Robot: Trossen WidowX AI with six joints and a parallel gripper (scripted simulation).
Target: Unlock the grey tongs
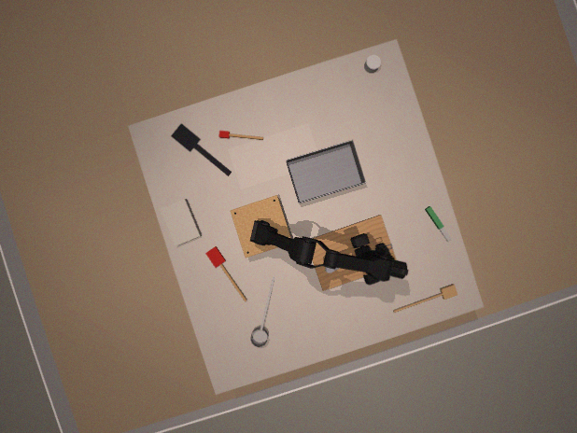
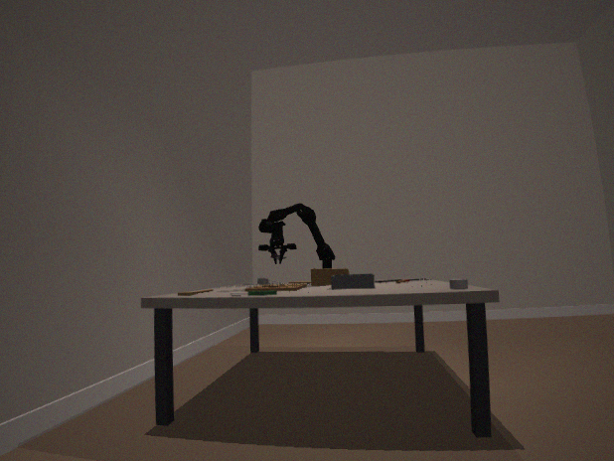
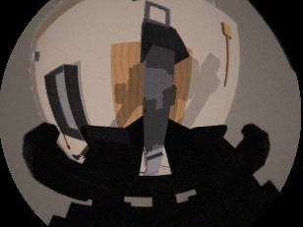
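The wooden board lies 10 mm behind my gripper tip and 120 mm below it. Round my gripper tip: red spatula: 590 mm behind, 60 mm to the left, 120 mm below; grey roasting tin: 50 mm behind, 380 mm to the left, 100 mm below; green-handled tool: 410 mm ahead, 20 mm to the left, 120 mm below.
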